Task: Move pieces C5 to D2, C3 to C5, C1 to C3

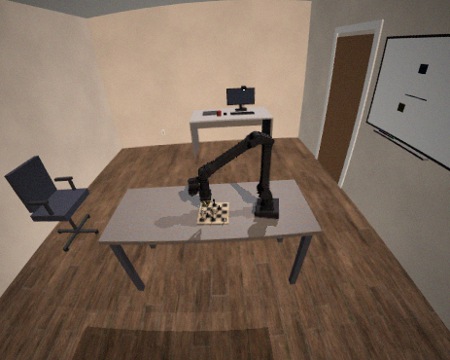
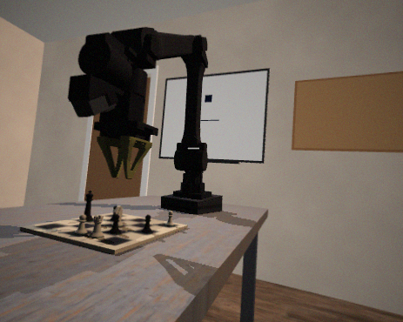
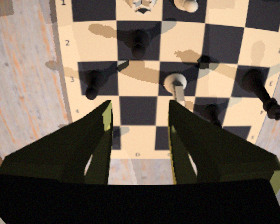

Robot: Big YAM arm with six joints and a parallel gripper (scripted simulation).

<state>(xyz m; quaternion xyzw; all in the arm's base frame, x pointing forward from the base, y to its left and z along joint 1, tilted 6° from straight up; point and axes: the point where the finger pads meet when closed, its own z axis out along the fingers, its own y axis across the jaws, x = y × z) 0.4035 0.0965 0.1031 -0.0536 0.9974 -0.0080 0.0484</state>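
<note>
The chessboard is 30 mm behind my hand, 40 mm to the right of it and 110 mm below it. Also, from my hand: white rook: 40 mm ahead, 90 mm below; then tall black piece: 20 mm behind, 120 mm to the right, 70 mm below.
</note>
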